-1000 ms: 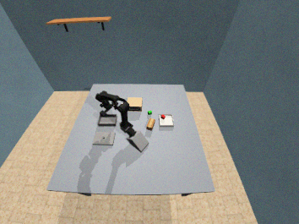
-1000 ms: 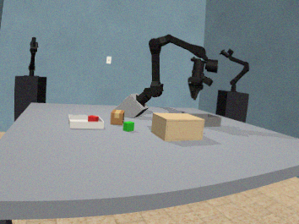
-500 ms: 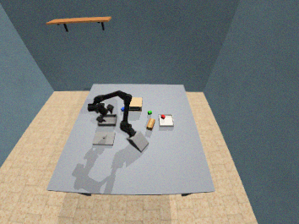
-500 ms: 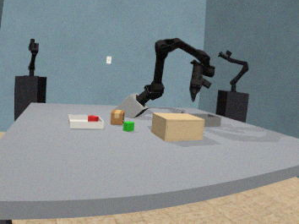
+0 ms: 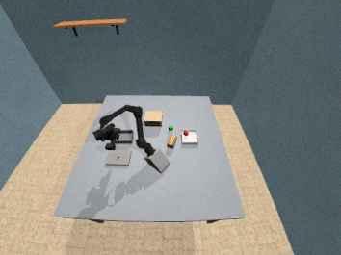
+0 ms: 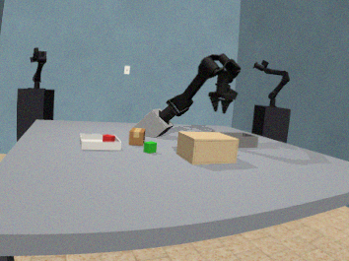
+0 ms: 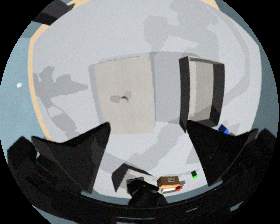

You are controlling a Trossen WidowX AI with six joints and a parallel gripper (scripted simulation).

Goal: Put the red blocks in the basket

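My gripper is now 15 cm above the grey lid, 4 cm past it and 1 cm to the left of it. From my hand the other things lie so: blue block (34 cm ahead, 15 cm below, 4 cm to the right); small brown box (40 cm to the right, 23 cm ahead, 13 cm below); drawer unit (44 cm ahead, 15 cm to the right, 13 cm below).
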